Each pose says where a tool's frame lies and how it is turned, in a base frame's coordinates. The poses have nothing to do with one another.
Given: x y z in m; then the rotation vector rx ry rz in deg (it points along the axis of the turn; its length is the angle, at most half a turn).
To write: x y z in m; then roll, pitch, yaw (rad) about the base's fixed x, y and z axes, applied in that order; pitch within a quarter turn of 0, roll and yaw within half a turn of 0. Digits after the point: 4 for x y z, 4 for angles.
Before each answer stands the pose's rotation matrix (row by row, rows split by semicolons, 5 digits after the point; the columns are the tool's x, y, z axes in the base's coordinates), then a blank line. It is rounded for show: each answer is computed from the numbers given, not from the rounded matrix.
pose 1, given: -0.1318, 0.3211, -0.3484, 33.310, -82.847, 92.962
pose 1, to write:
-0.51924 -0.83166 -0.19680; 0.29088 0.04454 -0.95572; 0.80360 -0.55350 0.21878

-0.1318, 0.3211, -0.3484, -1.1944, -0.9333, 2.6310
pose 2, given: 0.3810, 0.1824, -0.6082, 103.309, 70.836, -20.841
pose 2, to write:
0.45848 0.85796 0.23175; 0.59575 -0.10320 -0.79651; -0.65945 0.50325 -0.55845

0.3810, 0.1824, -0.6082, 2.4081, 0.7201, 0.9149
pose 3, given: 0.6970, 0.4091, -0.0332, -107.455, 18.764, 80.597
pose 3, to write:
0.36161 -0.60355 -0.71061; 0.22762 -0.68197 0.69506; -0.90412 -0.41309 -0.10923

0.6970, 0.4091, -0.0332, -1.8293, 1.1293, 0.5618
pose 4, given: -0.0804, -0.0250, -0.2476, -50.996, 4.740, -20.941
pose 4, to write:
0.93508 0.27723 0.22085; -0.34531 0.57199 0.74403; 0.07994 -0.77199 0.63059

-0.0804, -0.0250, -0.2476, -0.8859, -0.0800, -0.3538
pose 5, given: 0.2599, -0.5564, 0.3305, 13.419, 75.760, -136.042
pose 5, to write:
-0.90148 0.42971 0.05174; -0.27026 -0.46550 -0.84278; -0.33806 -0.77373 0.53577

0.2599, -0.5564, 0.3305, -0.9652, 0.3449, -2.8503
